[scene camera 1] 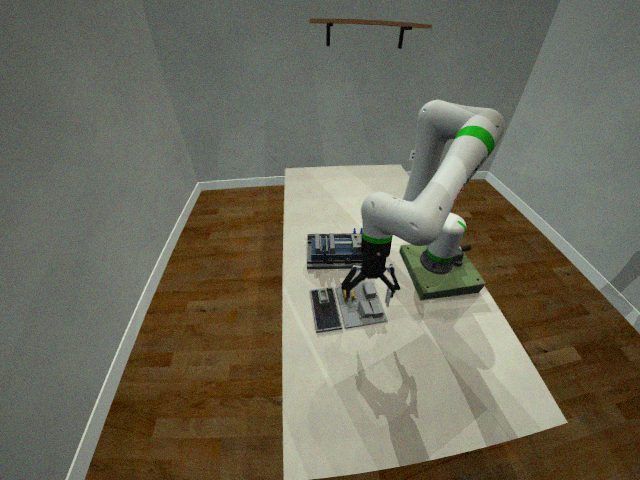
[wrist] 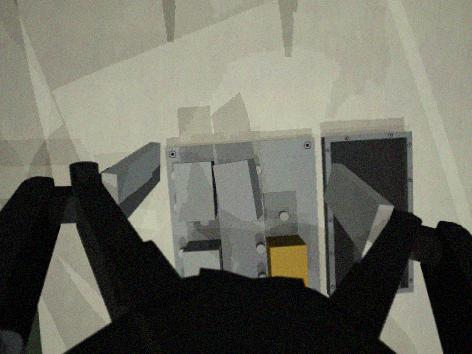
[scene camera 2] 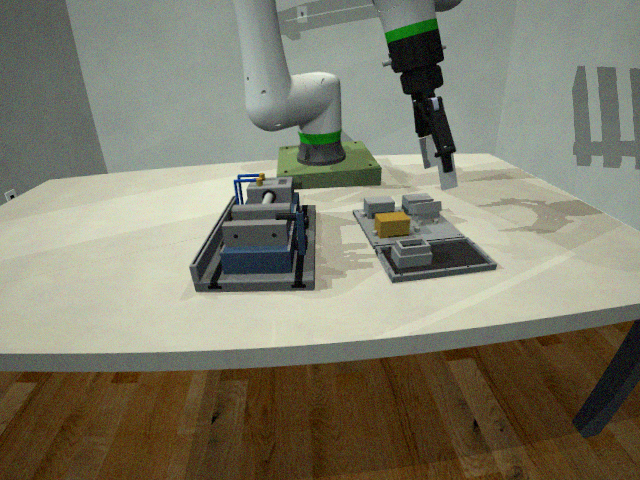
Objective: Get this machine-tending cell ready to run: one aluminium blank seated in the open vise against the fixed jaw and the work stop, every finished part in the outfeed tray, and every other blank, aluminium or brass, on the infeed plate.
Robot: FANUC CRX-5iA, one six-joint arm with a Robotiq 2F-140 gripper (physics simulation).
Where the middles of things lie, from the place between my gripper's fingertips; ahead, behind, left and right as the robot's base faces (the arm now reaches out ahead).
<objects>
Right now my hand is 70 mm to the left of the infeed plate [scene camera 2: 444, 229] and 100 mm above it. From my hand the other things lie so: dark outfeed tray [scene camera 2: 456, 254]: 140 mm ahead, 70 mm to the right, 100 mm below; brass blank [scene camera 2: 396, 224]: 40 mm ahead, 110 mm to the right, 80 mm below.
</objects>
